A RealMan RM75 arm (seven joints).
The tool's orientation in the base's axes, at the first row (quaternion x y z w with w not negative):
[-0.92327 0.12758 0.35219 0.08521]
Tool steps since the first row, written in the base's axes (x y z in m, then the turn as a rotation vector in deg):
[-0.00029 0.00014 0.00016 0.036 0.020 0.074]
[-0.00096 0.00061 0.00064 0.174 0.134 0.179]
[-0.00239 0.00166 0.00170 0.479 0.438 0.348]
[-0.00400 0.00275 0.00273 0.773 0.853 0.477]
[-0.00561 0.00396 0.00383 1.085 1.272 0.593]
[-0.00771 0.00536 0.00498 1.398 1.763 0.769]
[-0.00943 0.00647 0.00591 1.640 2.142 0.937]
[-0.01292 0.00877 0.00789 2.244 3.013 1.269]
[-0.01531 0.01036 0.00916 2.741 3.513 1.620]
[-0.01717 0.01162 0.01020 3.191 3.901 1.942]
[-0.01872 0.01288 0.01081 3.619 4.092 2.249]
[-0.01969 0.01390 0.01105 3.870 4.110 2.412]
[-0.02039 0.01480 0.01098 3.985 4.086 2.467]
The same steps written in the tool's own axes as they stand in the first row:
[-0.00034 -0.00006 0.00010 -0.027 -0.035 -0.072]
[-0.00123 -0.00034 0.00028 -0.019 -0.191 -0.208]
[-0.00315 -0.00099 0.00066 0.034 -0.582 -0.449]
[-0.00520 -0.00162 0.00118 0.086 -1.074 -0.627]
[-0.00730 -0.00237 0.00168 0.159 -1.573 -0.805]
[-0.00983 -0.00316 0.00250 0.179 -2.145 -1.010]
[-0.01189 -0.00378 0.00317 0.174 -2.589 -1.192]
[-0.01614 -0.00507 0.00447 0.232 -3.620 -1.601]
[-0.01899 -0.00596 0.00543 0.266 -4.267 -2.049]
[-0.02125 -0.00669 0.00614 0.305 -4.792 -2.474]
[-0.02299 -0.00747 0.00698 0.374 -5.121 -2.922]
[-0.02403 -0.00817 0.00766 0.441 -5.223 -3.195]
[-0.02465 -0.00882 0.00838 0.491 -5.238 -3.314]

